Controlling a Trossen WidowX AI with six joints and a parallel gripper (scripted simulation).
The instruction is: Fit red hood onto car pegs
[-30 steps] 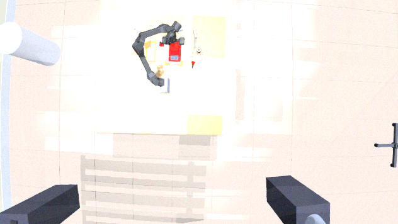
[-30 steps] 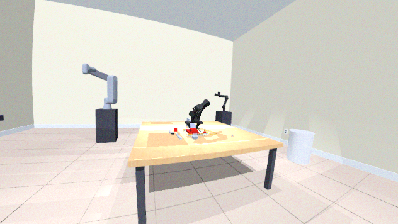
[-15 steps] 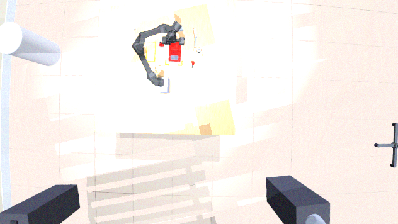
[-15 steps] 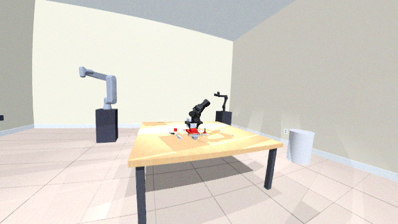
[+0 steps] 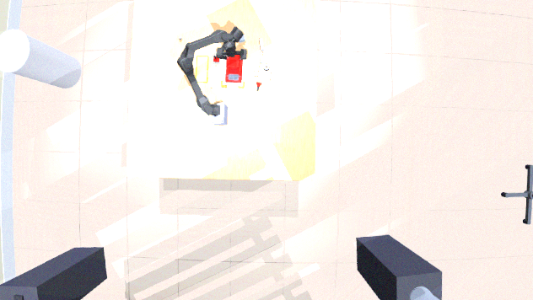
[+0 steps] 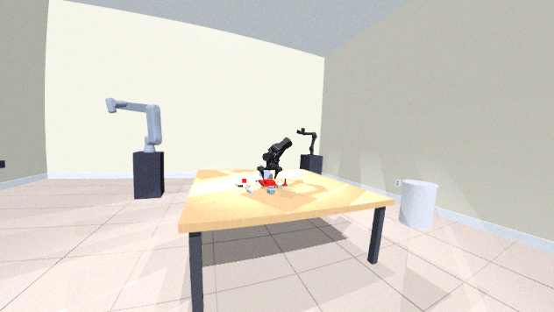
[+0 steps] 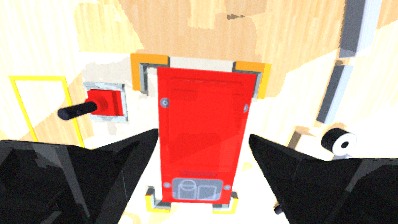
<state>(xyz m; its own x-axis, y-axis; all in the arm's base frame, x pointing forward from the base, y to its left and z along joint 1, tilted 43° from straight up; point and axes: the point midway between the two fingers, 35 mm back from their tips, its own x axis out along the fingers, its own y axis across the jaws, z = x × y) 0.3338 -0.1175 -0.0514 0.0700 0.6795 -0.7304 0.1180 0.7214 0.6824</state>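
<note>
My gripper tip is now 1 cm above the red hood. Round my gripper tip: black wheel 21 cm to the right, 5 cm behind, 4 cm below; then grey engine block 3 cm below.
</note>
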